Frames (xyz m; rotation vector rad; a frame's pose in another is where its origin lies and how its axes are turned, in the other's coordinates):
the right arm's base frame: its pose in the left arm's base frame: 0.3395 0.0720 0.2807 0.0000 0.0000 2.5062
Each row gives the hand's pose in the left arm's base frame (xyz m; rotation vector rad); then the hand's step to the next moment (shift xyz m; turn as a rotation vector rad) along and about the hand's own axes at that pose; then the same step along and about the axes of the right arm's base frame.
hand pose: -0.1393 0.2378 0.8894 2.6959 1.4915 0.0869
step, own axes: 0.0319 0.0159 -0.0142 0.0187 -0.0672 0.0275
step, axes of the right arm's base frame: -0.0123 -0.0326 0.0161 0.0661 -0.0144 -0.0323
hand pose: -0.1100 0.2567 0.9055 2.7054 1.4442 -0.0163
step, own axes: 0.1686 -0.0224 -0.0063 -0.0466 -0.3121 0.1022
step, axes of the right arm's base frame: 0.0301 -0.1675 -0.0026 0.3027 0.0653 -0.1188
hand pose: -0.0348 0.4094 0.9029 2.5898 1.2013 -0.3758
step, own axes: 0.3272 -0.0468 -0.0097 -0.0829 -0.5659 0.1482
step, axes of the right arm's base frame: 0.0196 -0.3120 -0.1077 0.5526 0.1041 -0.1814
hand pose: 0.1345 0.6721 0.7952 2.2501 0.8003 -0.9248
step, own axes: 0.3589 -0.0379 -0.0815 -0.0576 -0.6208 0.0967
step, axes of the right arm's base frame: -0.0602 -0.2815 -0.2324 0.6018 0.0418 -0.1848
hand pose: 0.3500 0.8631 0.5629 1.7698 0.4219 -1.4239
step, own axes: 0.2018 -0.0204 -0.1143 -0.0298 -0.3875 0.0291
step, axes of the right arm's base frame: -0.0669 -0.1167 -0.1901 0.3708 -0.0051 -0.1198
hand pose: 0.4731 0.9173 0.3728 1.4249 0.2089 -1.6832
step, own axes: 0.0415 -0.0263 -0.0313 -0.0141 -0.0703 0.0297
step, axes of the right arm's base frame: 0.0033 -0.0149 -0.0562 0.0751 0.0184 -0.0064
